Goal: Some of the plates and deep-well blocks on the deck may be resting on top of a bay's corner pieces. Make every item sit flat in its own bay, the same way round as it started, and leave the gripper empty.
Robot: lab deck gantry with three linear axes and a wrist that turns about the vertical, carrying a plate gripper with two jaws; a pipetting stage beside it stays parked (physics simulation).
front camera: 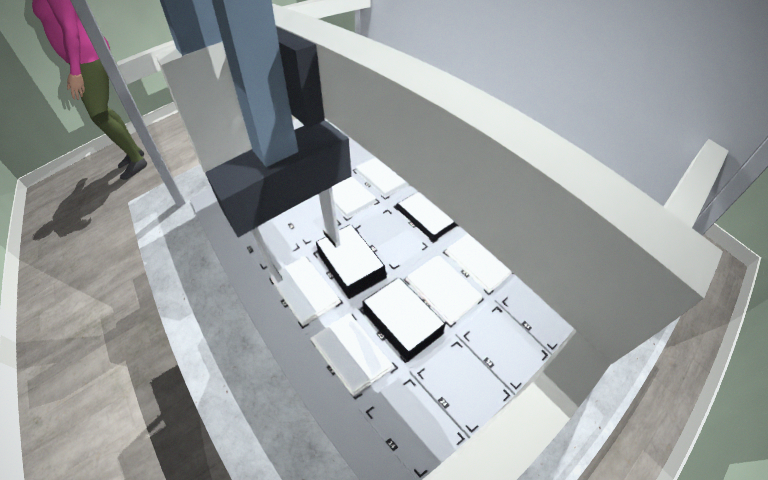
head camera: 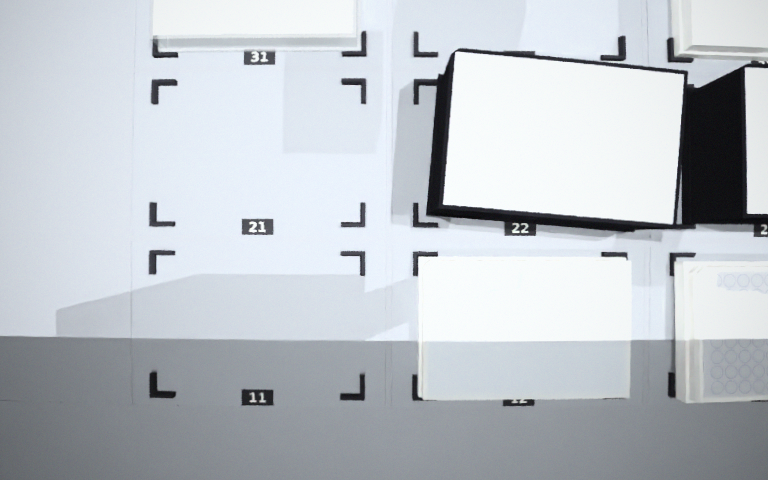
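Where they show: gripper, fingertip midpoint: (front camera: 303, 256); robot's base, link origin: (head camera: 157, 391).
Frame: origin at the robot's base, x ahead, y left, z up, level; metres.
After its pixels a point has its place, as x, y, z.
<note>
My gripper (front camera: 306, 262) @[0.272, 0.050, 0.157] is open, its two jaws apart above the bay 11 side of the deck; it does not show in the head view. A black deep-well block (front camera: 351, 257) @[0.247, 0.147, 0.044] (head camera: 566, 138) @[0.236, 0.148, 0.044] in bay 22 is turned a few degrees and covers both right corner pieces; its left corner pieces show. A second black block (front camera: 404, 314) @[0.400, 0.149, 0.043] (head camera: 756, 141) @[0.341, 0.149, 0.042] stands beside it in bay 23. White plates lie in bay 12 (front camera: 310, 288) @[0.239, 0.053, 0.014] (head camera: 523, 316) @[0.225, 0.051, 0.014] and bay 13 (front camera: 353, 353) @[0.395, 0.042, 0.017] (head camera: 730, 316) @[0.349, 0.051, 0.018]. A black-edged plate (front camera: 427, 213) @[0.233, 0.357, 0.014] is in bay 42. Small tilts cannot be told.
White plates lie in bay 31 (front camera: 352, 195) @[0.084, 0.260, 0.014] (head camera: 254, 16) @[0.065, 0.228, 0.014], bay 33 (front camera: 444, 288) @[0.395, 0.253, 0.015] (head camera: 719, 22) @[0.348, 0.230, 0.014], bay 41 (front camera: 382, 176) @[0.075, 0.355, 0.014] and bay 43 (front camera: 478, 263) @[0.398, 0.348, 0.014]. A grey gantry beam (front camera: 481, 152) crosses over the deck's back. A person (front camera: 93, 79) stands beyond the deck at the left.
</note>
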